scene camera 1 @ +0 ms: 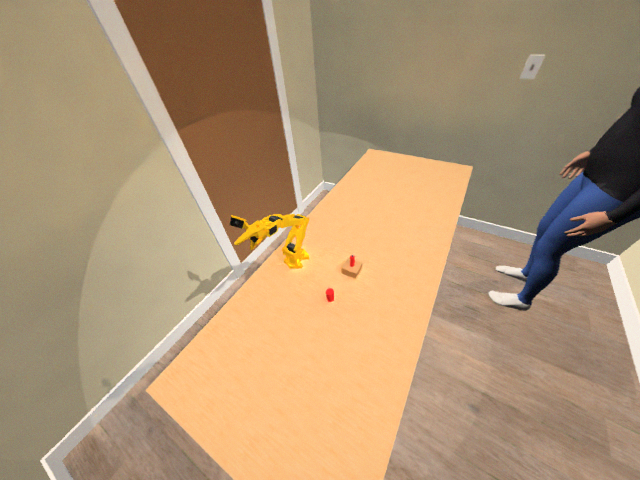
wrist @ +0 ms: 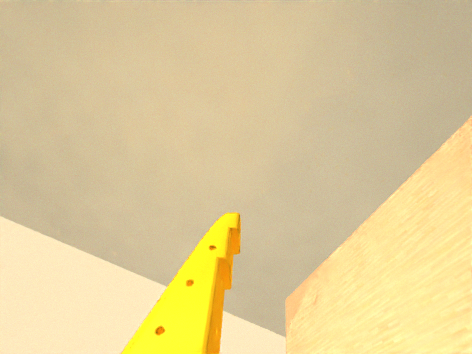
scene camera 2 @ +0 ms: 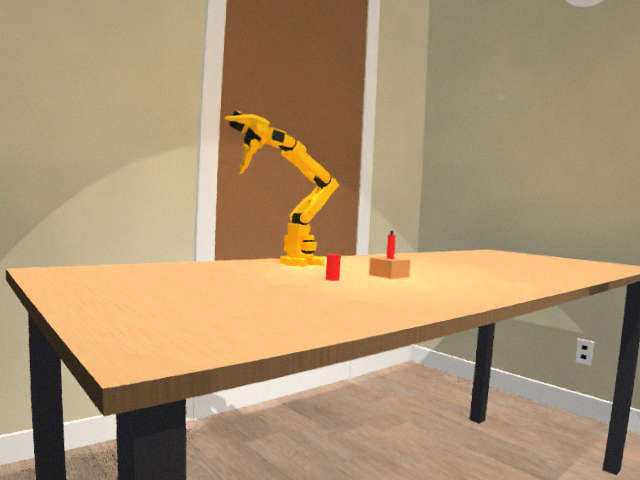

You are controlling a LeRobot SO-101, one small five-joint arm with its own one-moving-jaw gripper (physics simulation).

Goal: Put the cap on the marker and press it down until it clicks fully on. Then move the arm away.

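Places are measured from the arm's base along level axes (x ahead, y left, z up), in centimetres.
Pixels of known places: hand at its tool point: [scene camera 1: 236, 243] [wrist: 239, 227] [scene camera 2: 226, 119]; arm's base at its link origin: [scene camera 1: 300, 261] [scene camera 2: 307, 265].
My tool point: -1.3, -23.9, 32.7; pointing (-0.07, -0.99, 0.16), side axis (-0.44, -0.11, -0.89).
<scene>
For each thing: its top centre in the pictures, then the offset to it from my tool point, as dx, dy, dz. Level surfaces: height alone.
- red marker at its top centre: [scene camera 2: 391, 230] [scene camera 1: 352, 254] +23.4, +29.2, -22.5
- brown block at its top centre: [scene camera 2: 390, 258] [scene camera 1: 352, 265] +23.4, +29.2, -28.8
- red cap at its top centre: [scene camera 2: 333, 255] [scene camera 1: 329, 291] +21.8, +13.6, -27.7
- wooden table at its surface level: dz -32.7
The red marker [scene camera 1: 352, 260] [scene camera 2: 391, 246] stands upright in a brown block [scene camera 1: 351, 271] [scene camera 2: 381, 267], with its dark tip uncovered and pointing up. The red cap [scene camera 1: 329, 295] [scene camera 2: 333, 267] stands upright on the table, apart from the block, on its left side in scene camera 2. My gripper [scene camera 1: 244, 245] [scene camera 2: 233, 145] is fully open and empty. It is raised high and turned away from the marker and cap, out past the table's back edge. The wrist view shows one notched yellow jaw; the marker and cap do not show there.
The wooden table [scene camera 1: 289, 372] [scene camera 2: 232, 320] [wrist: 390, 270] carries the arm's base [scene camera 1: 295, 258] [scene camera 2: 301, 258] at its back edge, near the block and cap. A brown door [scene camera 1: 227, 129] [scene camera 2: 289, 67] and walls are behind the arm. A person [scene camera 1: 568, 206] stands beyond the table's other long side.
</scene>
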